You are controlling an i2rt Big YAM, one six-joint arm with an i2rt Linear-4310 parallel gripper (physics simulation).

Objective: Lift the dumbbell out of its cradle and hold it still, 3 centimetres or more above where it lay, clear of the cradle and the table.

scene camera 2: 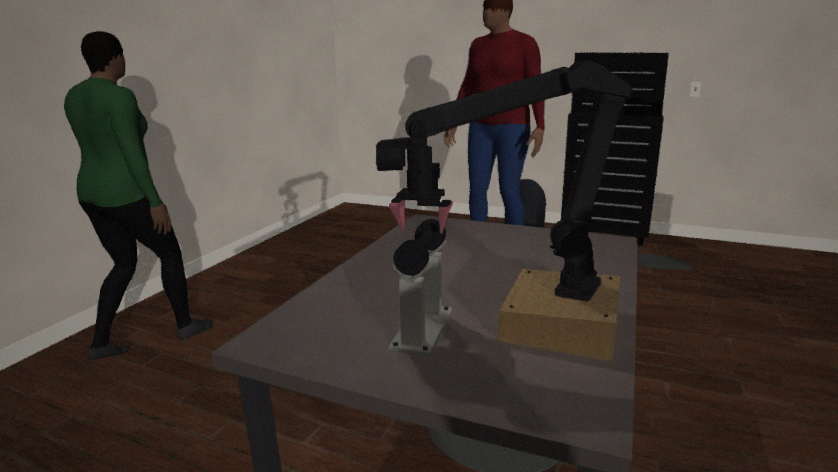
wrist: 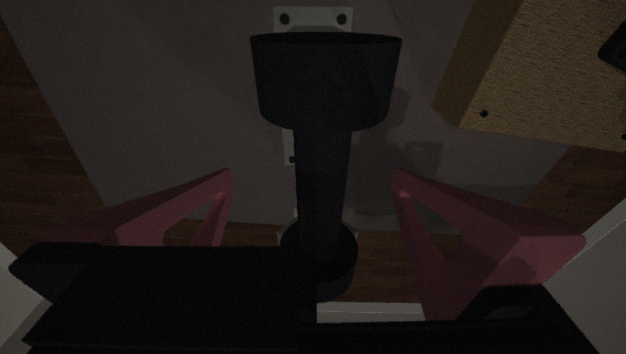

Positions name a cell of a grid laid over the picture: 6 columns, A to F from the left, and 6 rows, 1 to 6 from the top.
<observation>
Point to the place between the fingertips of my gripper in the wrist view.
At C3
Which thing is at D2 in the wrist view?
A black dumbbell.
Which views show my gripper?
Scene camera 2 and the wrist view: all of them.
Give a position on a black dumbbell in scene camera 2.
C4
</observation>
